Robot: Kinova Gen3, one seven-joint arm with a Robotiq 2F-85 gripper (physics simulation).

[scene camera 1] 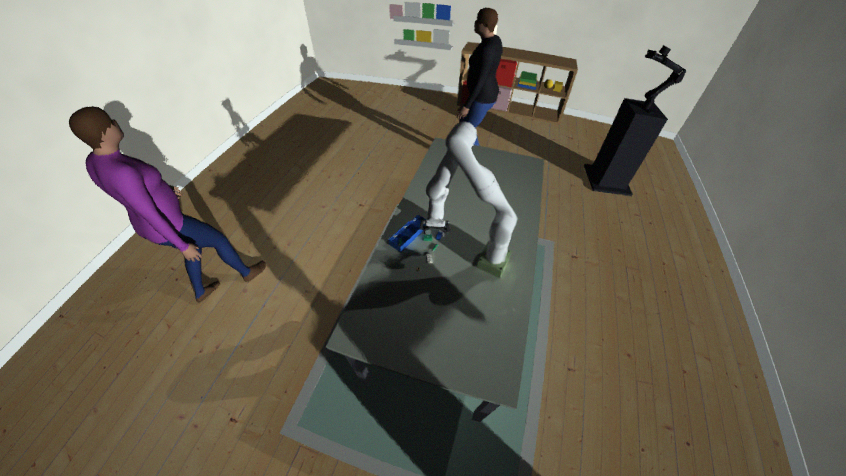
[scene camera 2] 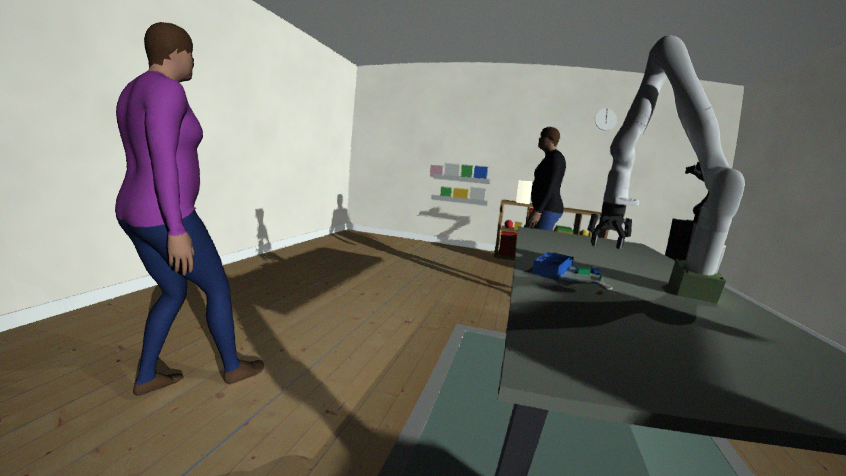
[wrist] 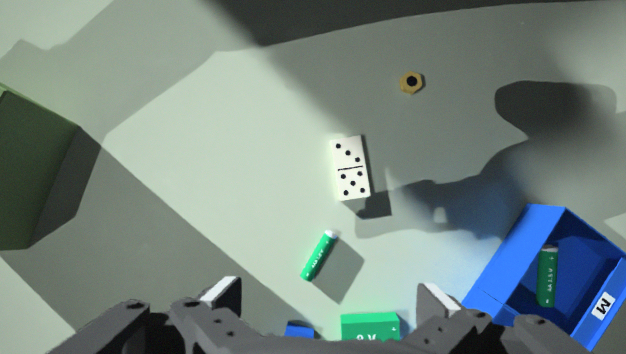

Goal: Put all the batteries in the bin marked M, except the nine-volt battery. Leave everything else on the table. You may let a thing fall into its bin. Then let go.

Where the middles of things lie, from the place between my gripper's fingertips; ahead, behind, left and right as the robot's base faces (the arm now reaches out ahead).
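The white domino [wrist: 348, 157] is 11 cm below my hand, and it is also 7 cm to the left of my hand and 1 cm ahead of it. Going by their middles, of the things named here the white domino is the nearest to my hand. I see the green AA battery [wrist: 548, 256] 10 cm below my hand, 18 cm ahead of it and 1 cm to the right of it. The blue divided bin tray [scene camera 2: 551, 265] is 9 cm below my hand, 14 cm ahead of it and 8 cm to the right of it.
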